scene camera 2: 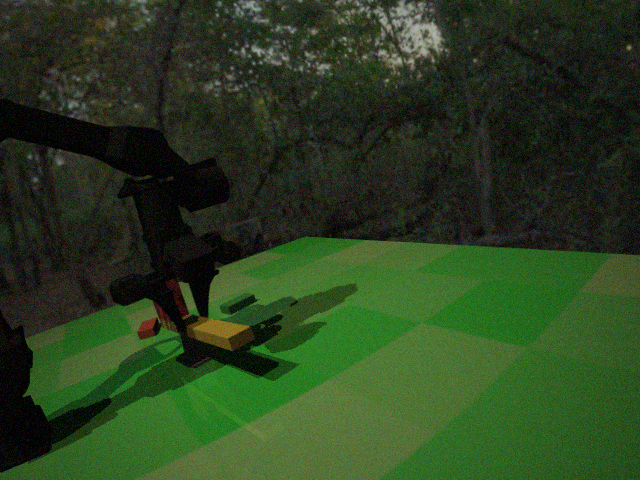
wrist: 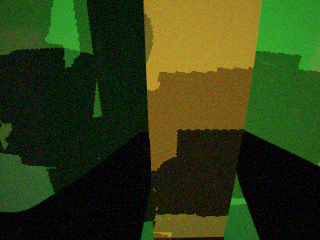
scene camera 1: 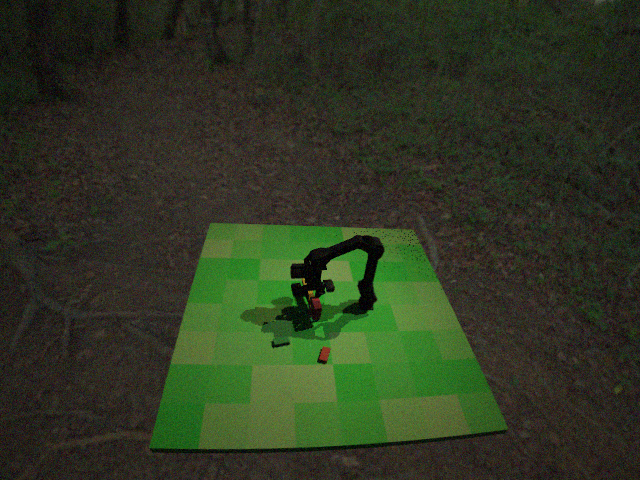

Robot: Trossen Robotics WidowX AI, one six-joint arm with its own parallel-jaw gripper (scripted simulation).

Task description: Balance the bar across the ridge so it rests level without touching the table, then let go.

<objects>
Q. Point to a yellow bar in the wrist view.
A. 199, 67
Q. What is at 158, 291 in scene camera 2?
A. My gripper.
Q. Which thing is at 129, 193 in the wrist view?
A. My gripper.
</objects>
